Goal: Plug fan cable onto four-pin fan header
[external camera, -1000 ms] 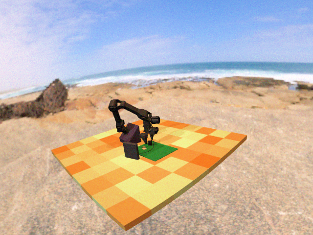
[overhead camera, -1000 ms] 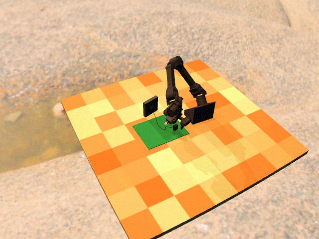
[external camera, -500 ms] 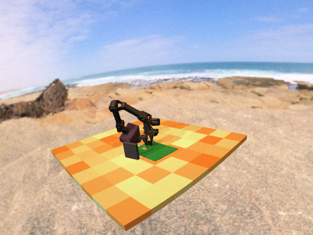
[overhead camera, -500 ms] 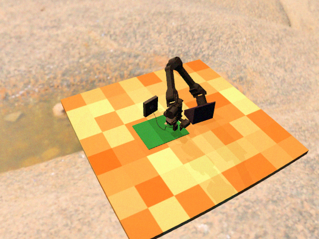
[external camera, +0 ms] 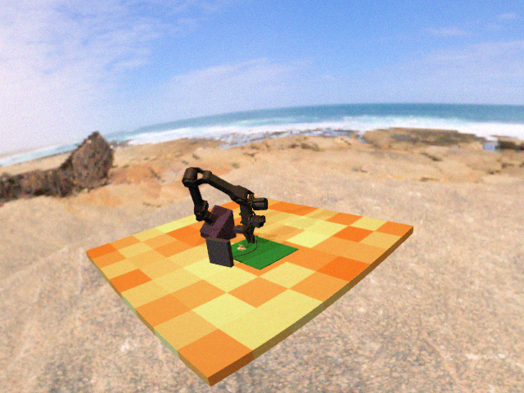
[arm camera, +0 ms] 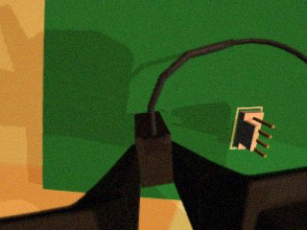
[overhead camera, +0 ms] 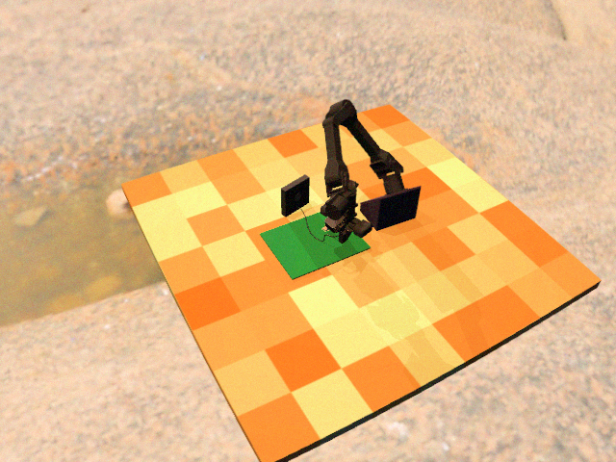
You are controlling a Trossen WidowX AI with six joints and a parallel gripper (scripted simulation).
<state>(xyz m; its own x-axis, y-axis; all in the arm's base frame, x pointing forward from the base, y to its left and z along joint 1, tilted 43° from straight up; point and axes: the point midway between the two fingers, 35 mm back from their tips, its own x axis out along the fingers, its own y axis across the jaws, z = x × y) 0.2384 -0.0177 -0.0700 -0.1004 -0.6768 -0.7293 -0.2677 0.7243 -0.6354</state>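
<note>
The four-pin fan header lies 80 mm to the right of my gripper tip, 20 mm below it and 20 mm ahead of it. The rest, counted from my gripper tip: dark fan plug 10 mm ahead, 10 mm above; black fan 220 mm to the right, 60 mm ahead, 40 mm above; green board 90 mm ahead, 50 mm to the right, 30 mm below.
</note>
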